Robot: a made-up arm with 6 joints.
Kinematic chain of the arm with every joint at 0, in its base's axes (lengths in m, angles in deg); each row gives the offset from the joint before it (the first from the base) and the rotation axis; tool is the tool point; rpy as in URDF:
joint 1: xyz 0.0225 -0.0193 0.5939 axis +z
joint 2: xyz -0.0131 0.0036 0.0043 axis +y
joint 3: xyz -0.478 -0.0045 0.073 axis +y
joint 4: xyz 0.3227 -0.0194 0.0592 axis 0.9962 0 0.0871
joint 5: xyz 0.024 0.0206 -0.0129 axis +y
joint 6: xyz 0.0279 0.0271 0.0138 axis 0.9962 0 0.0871
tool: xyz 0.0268 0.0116 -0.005 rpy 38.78 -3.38 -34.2
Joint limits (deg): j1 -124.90..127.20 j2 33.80..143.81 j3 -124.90..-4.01 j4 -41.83..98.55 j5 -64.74..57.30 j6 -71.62..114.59
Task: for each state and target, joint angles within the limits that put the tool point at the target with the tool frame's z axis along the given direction. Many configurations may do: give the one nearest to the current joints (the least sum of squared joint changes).
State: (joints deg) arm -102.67 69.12 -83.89 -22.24 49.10 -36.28
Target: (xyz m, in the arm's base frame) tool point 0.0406 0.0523 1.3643 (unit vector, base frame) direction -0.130 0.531 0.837
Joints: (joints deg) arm -83.09 52.84 -116.18 -8.22 55.01 -20.30
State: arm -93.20 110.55 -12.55 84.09 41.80 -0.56
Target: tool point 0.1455 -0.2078 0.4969 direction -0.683 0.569 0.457
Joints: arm -63.24 138.31 -4.11 98.55 57.07 33.70
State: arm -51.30 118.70 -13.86 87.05 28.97 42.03
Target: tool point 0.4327 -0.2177 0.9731 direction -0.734 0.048 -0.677
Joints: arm -27.66 89.18 -57.93 78.38 26.38 60.89
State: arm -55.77 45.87 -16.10 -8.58 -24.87 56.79
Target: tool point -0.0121 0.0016 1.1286 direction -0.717 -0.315 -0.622
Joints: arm -28.19 33.80 -45.95 41.76 -53.89 22.12
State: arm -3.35 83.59 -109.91 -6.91 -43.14 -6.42
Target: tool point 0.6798 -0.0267 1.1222 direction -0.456 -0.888 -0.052
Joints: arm -3.77 117.98 -124.47 16.20 -13.71 35.75
